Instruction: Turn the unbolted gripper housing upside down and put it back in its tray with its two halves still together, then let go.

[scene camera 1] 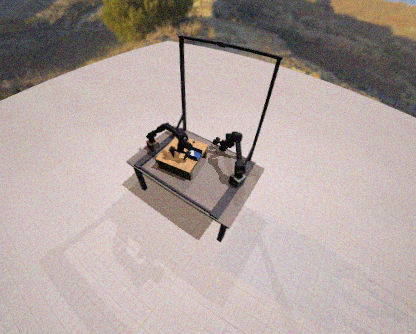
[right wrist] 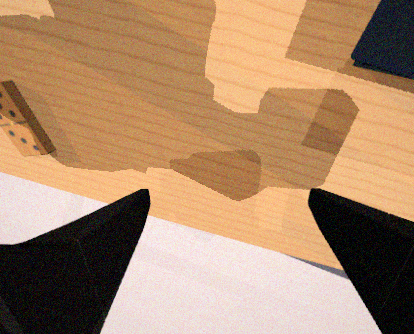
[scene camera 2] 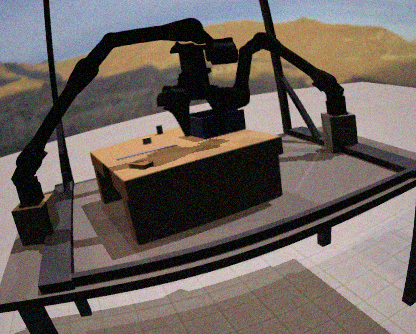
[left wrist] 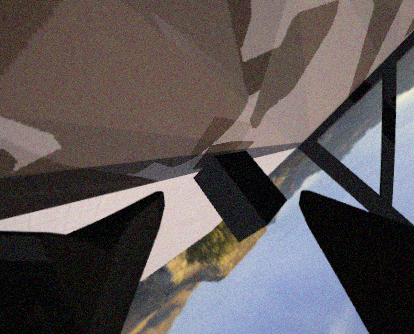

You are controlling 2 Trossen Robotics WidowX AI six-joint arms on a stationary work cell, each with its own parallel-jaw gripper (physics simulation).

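Frame: origin at the left arm's base, x right, y down, z ahead, level; millimetres.
Seen in the pictures: left gripper, between the fingertips: [left wrist: 231, 197]; right gripper, between the fingertips: [scene camera 1: 178, 159] [right wrist: 228, 196] [scene camera 2: 205, 134]; left arm's base, origin of its link: [scene camera 1: 238, 176] [scene camera 2: 337, 113]; right arm's base, origin of its link: [scene camera 1: 152, 141] [scene camera 2: 32, 202].
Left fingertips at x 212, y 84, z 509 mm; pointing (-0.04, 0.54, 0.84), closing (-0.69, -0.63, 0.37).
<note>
Pixels of each thing's middle, then the offset from my left fingertips to it.
- dark blue tray, middle of its body: [scene camera 2: 214, 122] [scene camera 1: 194, 153] dz -95, dx -388, dy -137 mm
- pale thing, middle of its body: [scene camera 1: 191, 153] dz -81, dx -411, dy -138 mm
- small brown block, middle of its body: [right wrist: 17, 121] [scene camera 2: 141, 164] dz +67, dx -614, dy -115 mm
- thin pale strip, middle of its body: [scene camera 2: 145, 151] dz +72, dx -487, dy -112 mm
- dark block, middle of its body: [left wrist: 243, 189] dz +24, dx -4, dy +2 mm
The dark blue tray [scene camera 1: 196, 155] [scene camera 2: 220, 125] [right wrist: 389, 37] sits on the wooden bench; a pale thing [scene camera 1: 192, 151] shows in it in scene camera 1, too small to identify as the housing. The housing's side and the state of its halves cannot be told. My right gripper [scene camera 1: 179, 155] [scene camera 2: 205, 126] [right wrist: 228, 196] is open and empty, pointing down over the bench beside the tray. My left gripper [scene camera 1: 215, 144] [left wrist: 231, 197] is open, raised off the bench to the right of it in scene camera 1; its wrist view shows no housing between the fingers.
The wooden bench [scene camera 1: 167, 162] [scene camera 2: 200, 170] [right wrist: 240, 60] stands on the table. A small brown block [scene camera 2: 141, 164] [right wrist: 20, 127], a thin pale strip [scene camera 2: 146, 152] and two small black pieces [scene camera 2: 146, 140] [scene camera 2: 159, 130] are on its top. A dark block [left wrist: 242, 195] shows beyond the left fingers.
</note>
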